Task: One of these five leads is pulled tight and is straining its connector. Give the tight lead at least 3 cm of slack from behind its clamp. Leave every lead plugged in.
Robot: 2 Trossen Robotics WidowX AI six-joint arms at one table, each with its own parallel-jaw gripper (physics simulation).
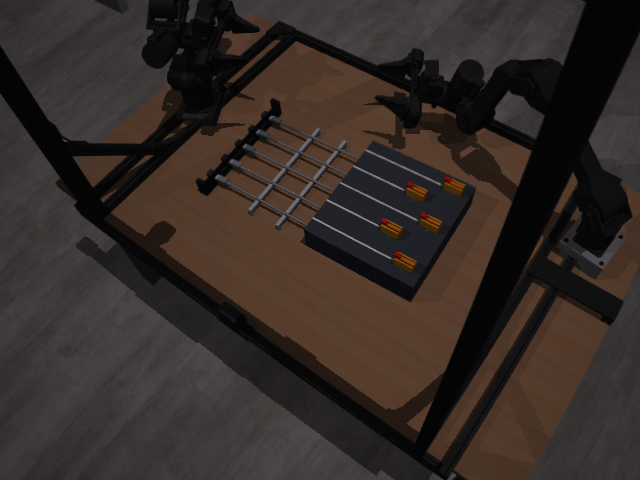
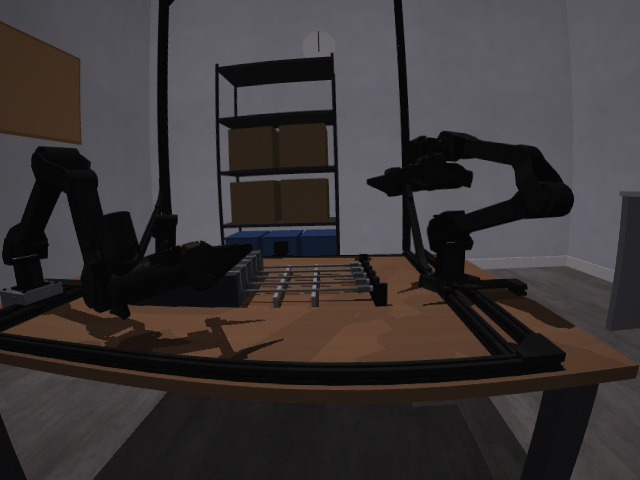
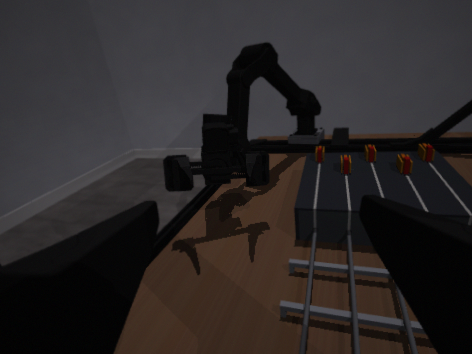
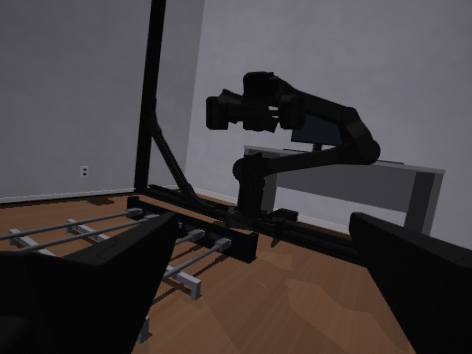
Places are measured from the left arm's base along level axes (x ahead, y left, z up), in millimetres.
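Where they show: left gripper, fingertip midpoint: [image 1: 253,44] [image 2: 377,178] [image 3: 259,208] [image 4: 250,105]; right gripper, fingertip midpoint: [image 1: 376,81] [image 2: 245,246] [image 3: 221,180] [image 4: 263,221]; left arm's base at its link origin: [image 1: 199,103] [image 2: 449,276] [image 4: 248,212]; right arm's base at its link origin: [image 1: 593,238] [image 2: 31,286] [image 3: 306,132].
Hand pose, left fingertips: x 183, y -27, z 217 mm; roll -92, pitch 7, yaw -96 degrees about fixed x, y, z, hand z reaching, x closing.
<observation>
Each offset is from my left fingertips to the centre of the thing. "pt": to the spot under its first point. Level surfaces: height alone.
Several thin leads run from grey plugs at a black bar {pt dx +18, dy +15, dz -205 mm} [image 1: 275,107] [image 2: 379,294] [image 4: 246,250], over two grey rails, onto a dark block [image 1: 356,264] [image 3: 331,225]. There each ends at an orange clamp with a red part, such as the front clamp {pt dx +355, dy -408, dz -158 mm} [image 1: 404,262] and the back clamp {pt dx +443, dy -223, dz -156 mm} [image 1: 453,187]. All leads look about straight; I cannot tell which is tight. My left gripper [image 1: 251,44] [image 2: 370,181] [image 3: 259,208] [image 4: 250,105] is open and empty, high beyond the bar. My right gripper [image 1: 378,82] [image 3: 221,180] is open and empty beyond the block's back side.
A black frame [image 2: 289,373] runs around the wooden table {dz -244 mm} [image 1: 268,289], with tall posts at its corners. The two grey rails {pt dx +20, dy -271, dz -224 mm} [image 1: 253,208] {dx +81, dy -307, dz -233 mm} [image 1: 279,225] lie crosswise under the leads, between bar and block. A shelf rack [image 2: 334,93] stands far behind.
</observation>
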